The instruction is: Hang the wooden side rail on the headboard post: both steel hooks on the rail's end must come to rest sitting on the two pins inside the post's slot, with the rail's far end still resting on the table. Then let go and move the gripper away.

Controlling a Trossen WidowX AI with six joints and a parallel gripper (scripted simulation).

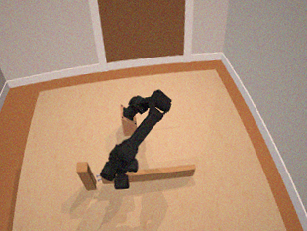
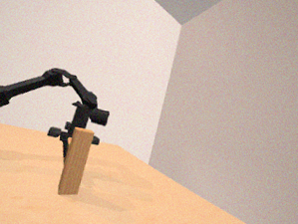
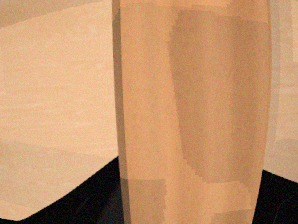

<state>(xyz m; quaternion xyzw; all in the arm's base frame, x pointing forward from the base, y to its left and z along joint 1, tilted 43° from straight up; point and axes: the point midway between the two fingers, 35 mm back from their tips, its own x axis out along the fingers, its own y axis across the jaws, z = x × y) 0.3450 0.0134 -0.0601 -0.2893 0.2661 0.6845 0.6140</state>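
Right now the headboard post is 16 cm to the right of my gripper tip, 4 cm above it and 1 cm ahead of it.
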